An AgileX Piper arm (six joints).
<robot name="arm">
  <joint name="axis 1" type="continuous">
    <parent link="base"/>
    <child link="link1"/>
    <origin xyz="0 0 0.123" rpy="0 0 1.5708"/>
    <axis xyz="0 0 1"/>
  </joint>
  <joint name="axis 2" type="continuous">
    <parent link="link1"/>
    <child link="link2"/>
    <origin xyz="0 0 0" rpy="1.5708 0 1.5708"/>
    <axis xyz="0 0 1"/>
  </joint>
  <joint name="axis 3" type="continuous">
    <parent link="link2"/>
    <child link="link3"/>
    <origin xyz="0.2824 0.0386 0" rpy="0 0 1.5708"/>
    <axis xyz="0 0 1"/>
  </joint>
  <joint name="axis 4" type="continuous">
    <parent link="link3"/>
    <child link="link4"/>
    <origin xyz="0.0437 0.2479 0" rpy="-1.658 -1.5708 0"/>
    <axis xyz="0 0 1"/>
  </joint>
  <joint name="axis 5" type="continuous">
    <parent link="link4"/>
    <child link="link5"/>
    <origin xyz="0 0 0" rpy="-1.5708 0 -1.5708"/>
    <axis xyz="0 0 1"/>
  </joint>
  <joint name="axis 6" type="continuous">
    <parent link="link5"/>
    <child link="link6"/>
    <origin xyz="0 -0.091 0" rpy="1.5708 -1.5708 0"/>
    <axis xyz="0 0 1"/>
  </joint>
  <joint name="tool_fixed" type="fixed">
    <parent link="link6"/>
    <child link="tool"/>
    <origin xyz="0 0 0" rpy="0 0 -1.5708"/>
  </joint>
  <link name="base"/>
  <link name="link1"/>
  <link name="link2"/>
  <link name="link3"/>
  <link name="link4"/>
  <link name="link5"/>
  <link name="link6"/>
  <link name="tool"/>
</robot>
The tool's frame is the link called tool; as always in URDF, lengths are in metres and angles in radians. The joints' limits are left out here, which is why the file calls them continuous.
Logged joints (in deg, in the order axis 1, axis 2, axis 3, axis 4, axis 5, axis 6), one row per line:
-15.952 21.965 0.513 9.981 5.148 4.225
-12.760 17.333 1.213 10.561 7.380 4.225
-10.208 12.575 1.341 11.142 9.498 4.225
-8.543 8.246 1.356 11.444 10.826 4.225
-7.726 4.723 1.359 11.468 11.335 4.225
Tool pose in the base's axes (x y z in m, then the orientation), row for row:
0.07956 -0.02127 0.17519 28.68 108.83 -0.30
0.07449 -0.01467 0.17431 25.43 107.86 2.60
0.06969 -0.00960 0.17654 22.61 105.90 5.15
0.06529 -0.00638 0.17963 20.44 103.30 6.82
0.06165 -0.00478 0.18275 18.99 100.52 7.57
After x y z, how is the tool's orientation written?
As a rotation vector, in degrees.
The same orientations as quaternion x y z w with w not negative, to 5 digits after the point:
0.21194 0.80423 -0.00222 0.55524
0.18889 0.80118 0.01931 0.56750
0.16917 0.79234 0.03853 0.58489
0.15421 0.77935 0.05145 0.60513
0.14446 0.76466 0.05758 0.62539

